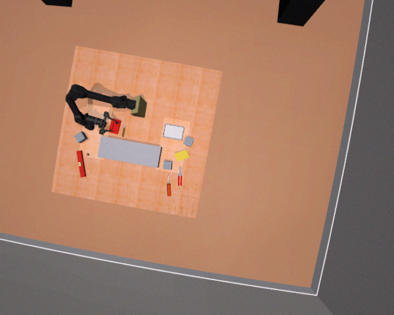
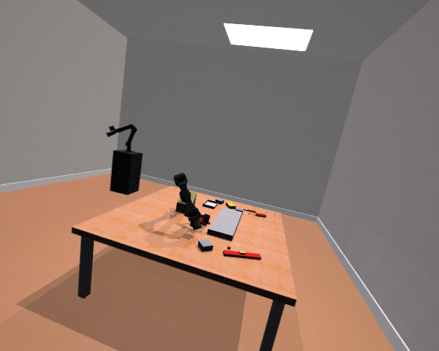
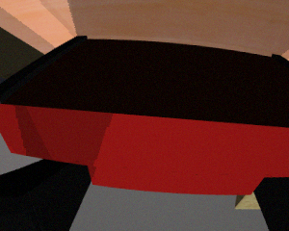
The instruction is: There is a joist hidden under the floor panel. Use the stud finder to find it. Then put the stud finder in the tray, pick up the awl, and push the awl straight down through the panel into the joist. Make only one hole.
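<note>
Right now the red stud finder is 10 mm behind my gripper tip and 10 mm below it. The rest, counted from my gripper tip: white tray (10 mm behind, 480 mm to the left, 50 mm below); red level (350 mm ahead, 290 mm to the right, 50 mm below); awl (50 mm to the left, 50 mm below).
</note>
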